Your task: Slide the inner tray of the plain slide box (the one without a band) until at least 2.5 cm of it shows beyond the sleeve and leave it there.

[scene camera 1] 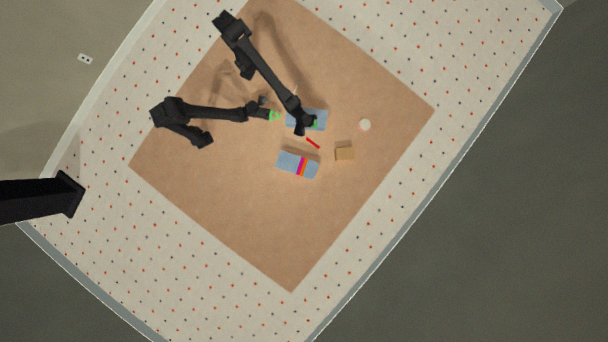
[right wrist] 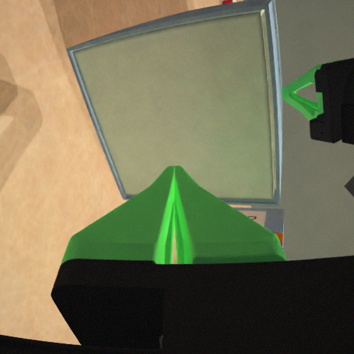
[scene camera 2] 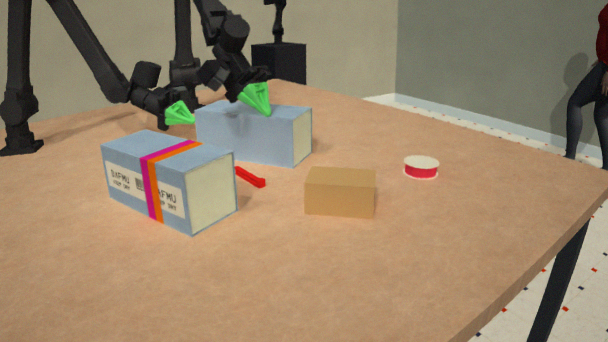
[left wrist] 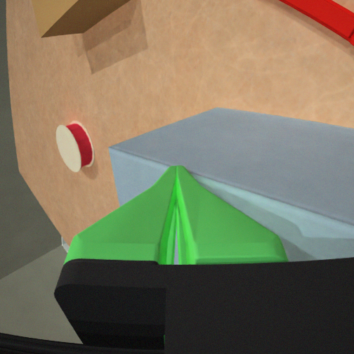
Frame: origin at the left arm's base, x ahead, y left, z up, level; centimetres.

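Where they show: left gripper, fingertip midpoint: (scene camera 1: pixel 316 126) (scene camera 2: pixel 269 115); right gripper, fingertip midpoint: (scene camera 1: pixel 280 116) (scene camera 2: pixel 194 122); left arm's base, link origin: (scene camera 1: pixel 249 71); right arm's base, link origin: (scene camera 1: pixel 204 140) (scene camera 2: pixel 22 150).
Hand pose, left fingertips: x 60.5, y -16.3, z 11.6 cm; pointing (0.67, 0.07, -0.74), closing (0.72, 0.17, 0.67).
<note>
Things, the pixels of their top centre, and the offset from my left fingertips.
- plain slide box, top centre: (scene camera 2: pixel 252 108) (scene camera 1: pixel 306 116) dz -0.2, dx -8.6, dy +2.6 cm
- banded slide box, top centre: (scene camera 2: pixel 161 147) (scene camera 1: pixel 296 164) dz -0.2, dx -0.3, dy -26.9 cm
- red bar, top centre: (scene camera 2: pixel 247 172) (scene camera 1: pixel 312 142) dz -10.0, dx +2.2, dy -8.8 cm
- tan block, top centre: (scene camera 2: pixel 341 176) (scene camera 1: pixel 345 153) dz -5.6, dx +24.5, dy -6.0 cm
- red-and-white round tub, top centre: (scene camera 2: pixel 421 161) (scene camera 1: pixel 365 124) dz -9.0, dx +28.2, dy +18.6 cm
The plain slide box (scene camera 1: pixel 324 120) (scene camera 2: pixel 270 140) (left wrist: pixel 280 145) is a blue sleeve lying flat. Its cream inner tray (scene camera 2: pixel 302 135) (right wrist: pixel 175 100) shows at both ends, about level with the sleeve's rims. My left gripper (scene camera 1: pixel 315 123) (scene camera 2: pixel 270 114) (left wrist: pixel 176 176) (right wrist: pixel 283 93) is shut and empty, its tips at the sleeve's top near the long front edge; contact is unclear. My right gripper (scene camera 1: pixel 281 115) (scene camera 2: pixel 194 120) (right wrist: pixel 174 177) is shut and empty, its tips just off the box's left end in scene camera 1, in front of the tray's lower part in the right wrist view.
The banded slide box (scene camera 1: pixel 287 162) (scene camera 2: pixel 127 147), with magenta and orange stripes, lies nearer scene camera 2. A red bar (scene camera 1: pixel 313 143) (scene camera 2: pixel 250 177) (left wrist: pixel 322 15) lies between the boxes. A tan block (scene camera 1: pixel 344 153) (scene camera 2: pixel 340 195) and a red-and-white round tub (scene camera 1: pixel 365 124) (scene camera 2: pixel 421 167) (left wrist: pixel 68 148) stand farther right.
</note>
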